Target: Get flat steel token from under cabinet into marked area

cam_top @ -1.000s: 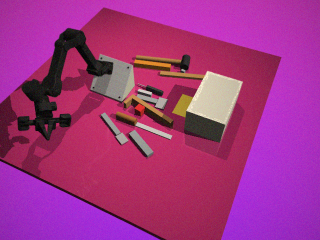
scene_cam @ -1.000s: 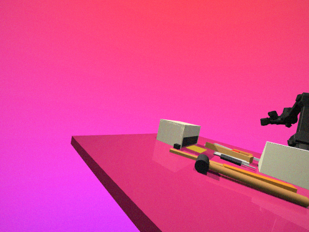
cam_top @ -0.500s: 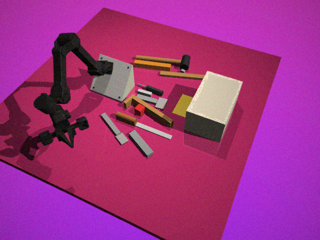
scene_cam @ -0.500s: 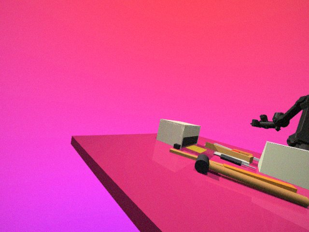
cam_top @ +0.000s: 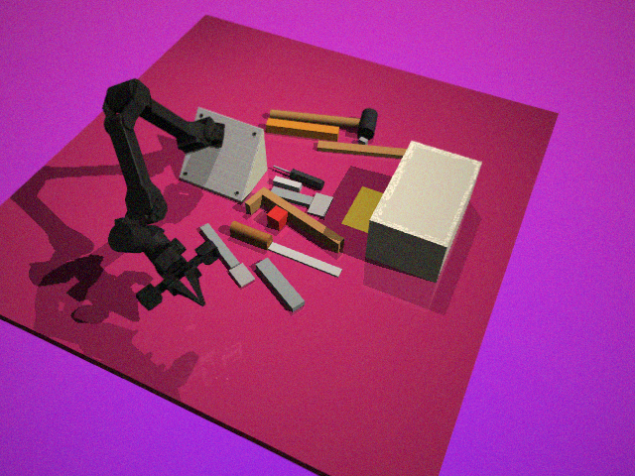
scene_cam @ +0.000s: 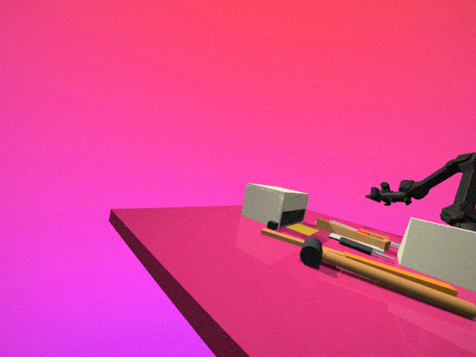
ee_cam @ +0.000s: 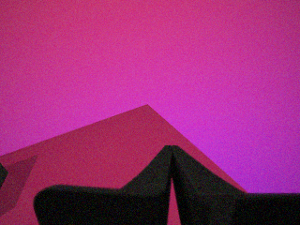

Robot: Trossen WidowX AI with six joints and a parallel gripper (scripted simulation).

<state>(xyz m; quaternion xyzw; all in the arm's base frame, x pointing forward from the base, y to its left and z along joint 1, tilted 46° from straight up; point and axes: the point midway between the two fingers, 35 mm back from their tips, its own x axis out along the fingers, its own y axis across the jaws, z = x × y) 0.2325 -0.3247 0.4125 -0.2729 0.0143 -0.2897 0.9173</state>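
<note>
My gripper tip is 7 cm past the orange bar, 74 cm to the right of it and 18 cm above it. From my gripper tip the other things lie so: red cube: 1 cm behind, 39 cm to the left, 17 cm below; then dark screwdriver: 3 cm behind, 56 cm to the left, 18 cm below; then grey token: 39 cm ahead, 57 cm to the left, 19 cm below.
</note>
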